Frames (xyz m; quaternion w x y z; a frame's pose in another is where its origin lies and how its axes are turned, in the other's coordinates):
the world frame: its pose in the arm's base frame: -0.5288 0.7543 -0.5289 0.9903 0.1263 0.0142 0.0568
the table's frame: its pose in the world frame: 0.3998 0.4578 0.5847 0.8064 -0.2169 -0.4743 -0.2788
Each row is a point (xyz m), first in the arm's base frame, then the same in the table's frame.
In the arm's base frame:
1: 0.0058 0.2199 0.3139
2: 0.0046 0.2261 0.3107
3: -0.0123 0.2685 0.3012
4: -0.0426 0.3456 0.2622
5: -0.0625 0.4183 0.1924
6: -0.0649 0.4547 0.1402
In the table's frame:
1: 0.5644 -0.6090 -0.3632
2: 0.5588 -0.6049 -0.3618
3: 0.5263 -0.5807 -0.3388
4: 0.4501 -0.5384 -0.3106
5: 0.3561 -0.4970 -0.3098
6: 0.2989 -0.4736 -0.3251

